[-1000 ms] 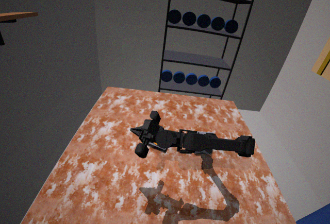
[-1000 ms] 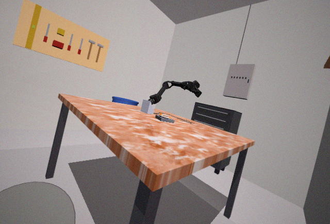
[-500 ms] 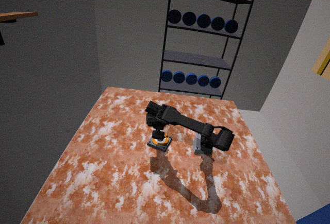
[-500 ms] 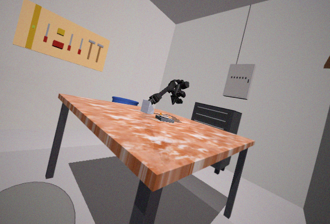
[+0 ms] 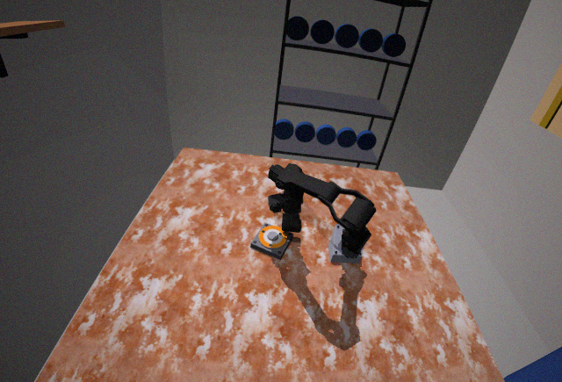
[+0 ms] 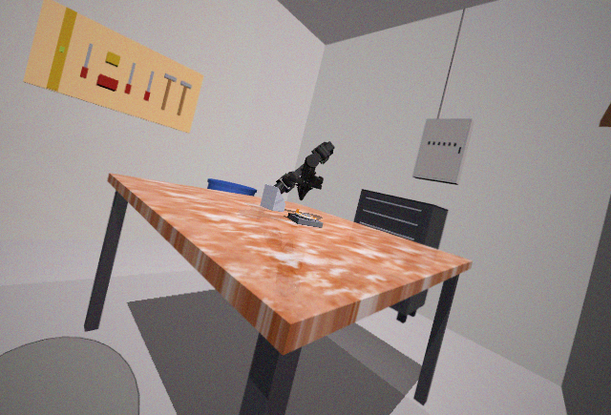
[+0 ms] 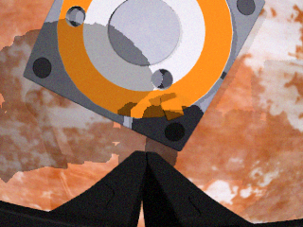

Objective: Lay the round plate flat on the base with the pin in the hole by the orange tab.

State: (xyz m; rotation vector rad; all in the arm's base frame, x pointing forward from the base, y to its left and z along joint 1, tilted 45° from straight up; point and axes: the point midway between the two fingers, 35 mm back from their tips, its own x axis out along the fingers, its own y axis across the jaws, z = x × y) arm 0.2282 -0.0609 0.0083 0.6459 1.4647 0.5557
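Right now my gripper tip is 5 cm short of the grey base and 7 cm above it.
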